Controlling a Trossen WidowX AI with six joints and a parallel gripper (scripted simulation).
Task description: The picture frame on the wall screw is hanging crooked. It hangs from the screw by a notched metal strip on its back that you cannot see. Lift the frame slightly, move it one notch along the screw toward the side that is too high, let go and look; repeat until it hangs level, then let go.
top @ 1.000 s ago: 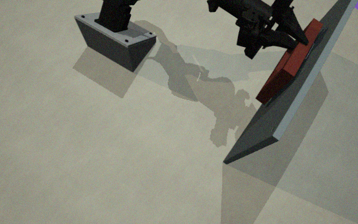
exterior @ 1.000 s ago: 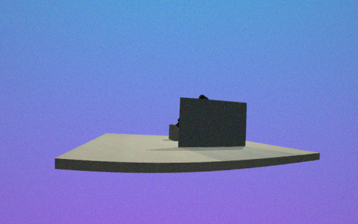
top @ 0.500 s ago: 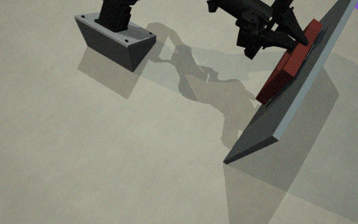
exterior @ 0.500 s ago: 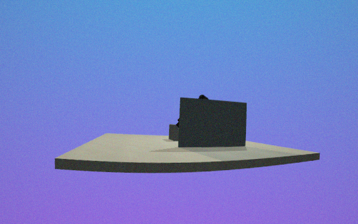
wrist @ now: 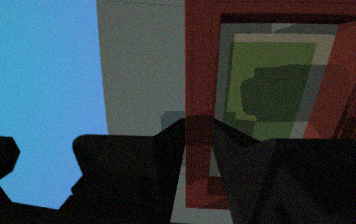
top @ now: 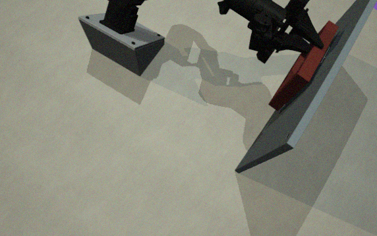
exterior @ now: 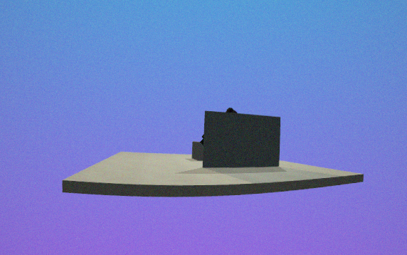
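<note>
The picture frame lies 1 cm to the right of my gripper tip and 5 cm below it. Also, from my gripper tip: wall panel 2 cm ahead, 1 cm to the right, 6 cm below.
</note>
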